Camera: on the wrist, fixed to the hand. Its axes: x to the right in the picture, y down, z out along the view.
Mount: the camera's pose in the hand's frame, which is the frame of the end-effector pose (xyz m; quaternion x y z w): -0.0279 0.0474 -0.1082 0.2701 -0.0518 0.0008 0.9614
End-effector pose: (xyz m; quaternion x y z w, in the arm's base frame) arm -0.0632 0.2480 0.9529 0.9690 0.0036 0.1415 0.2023
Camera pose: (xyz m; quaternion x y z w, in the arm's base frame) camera -0.1222 0.2450 1.0589 -0.9936 -0.0304 -0.0850 0.0672
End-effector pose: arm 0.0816 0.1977 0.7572 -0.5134 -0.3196 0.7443 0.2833
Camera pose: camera 0.1882 0.1667 0.7081 -0.3788 -0.1205 0.8288 0.3939
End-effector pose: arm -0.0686 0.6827 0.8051 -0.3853 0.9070 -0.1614 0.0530
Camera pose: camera -0.1053 0.7608 0.8905 -0.3638 0.8260 -0.3802 0.2021
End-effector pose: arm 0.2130 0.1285 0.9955 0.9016 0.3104 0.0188 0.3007
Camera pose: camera 0.1926 0.1403 1.1146 0.9493 0.2872 -0.1122 0.0616
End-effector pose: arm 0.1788 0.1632 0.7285 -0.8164 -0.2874 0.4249 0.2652
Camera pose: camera 0.2687 0.0905 0.7654 -0.6915 -0.1746 0.5287 0.4603
